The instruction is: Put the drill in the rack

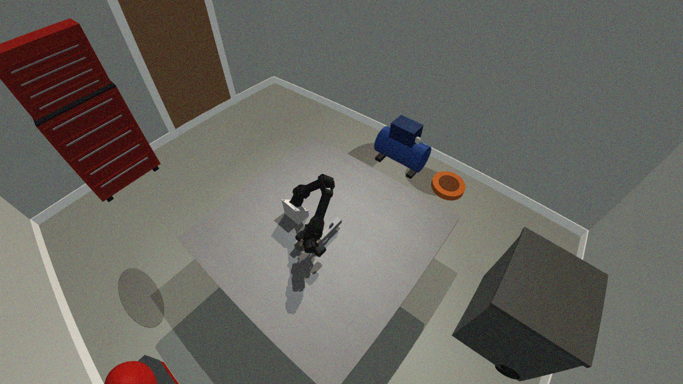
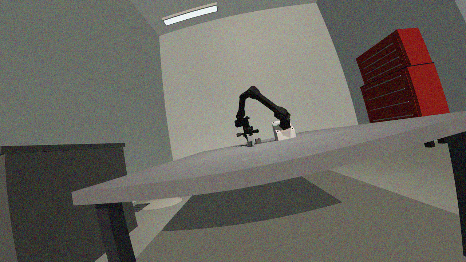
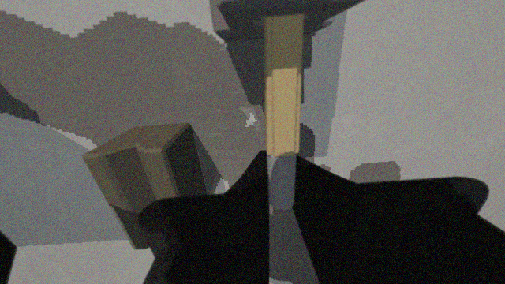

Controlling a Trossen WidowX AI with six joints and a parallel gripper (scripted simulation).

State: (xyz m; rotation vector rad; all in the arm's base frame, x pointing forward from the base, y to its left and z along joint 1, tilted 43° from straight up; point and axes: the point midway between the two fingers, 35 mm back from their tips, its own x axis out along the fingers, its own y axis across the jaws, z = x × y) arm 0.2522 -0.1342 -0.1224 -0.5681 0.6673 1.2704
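My gripper tip is 50 mm to the right of the drill, 30 mm below it and 10 mm short of it. Also, from my gripper tip: dark blue key: 180 mm to the left, 40 mm above, 20 mm ahead; pale grey block: 150 mm to the left, 30 mm above, 20 mm ahead; rack: 80 mm behind.
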